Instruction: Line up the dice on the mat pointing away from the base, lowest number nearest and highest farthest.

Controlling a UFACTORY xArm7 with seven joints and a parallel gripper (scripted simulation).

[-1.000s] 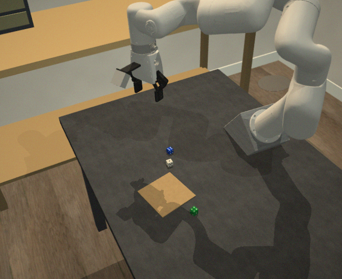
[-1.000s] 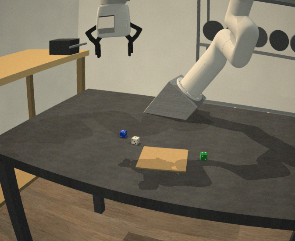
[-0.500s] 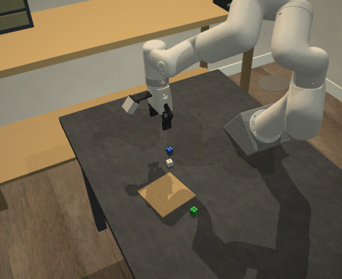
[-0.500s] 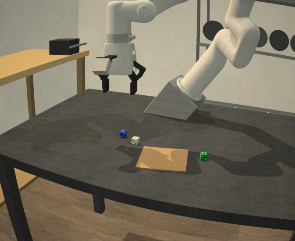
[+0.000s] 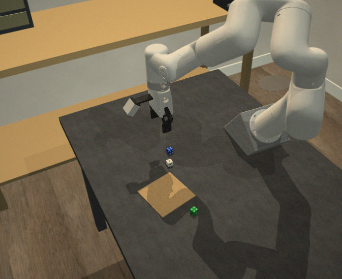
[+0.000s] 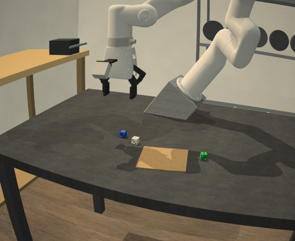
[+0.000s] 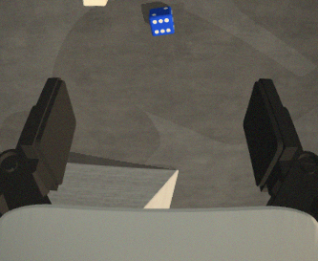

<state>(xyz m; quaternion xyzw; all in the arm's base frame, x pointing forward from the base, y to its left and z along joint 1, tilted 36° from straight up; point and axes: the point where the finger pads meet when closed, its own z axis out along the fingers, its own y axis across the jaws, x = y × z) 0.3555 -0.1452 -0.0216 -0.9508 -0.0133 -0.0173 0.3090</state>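
My gripper is now 3 cm past the blue die and 15 cm above it. Round my hand: green die: 2 cm ahead, 29 cm to the left, 15 cm below; white die: 6 cm to the left, 15 cm below; tan square mat: 7 cm ahead, 18 cm to the left, 16 cm below.
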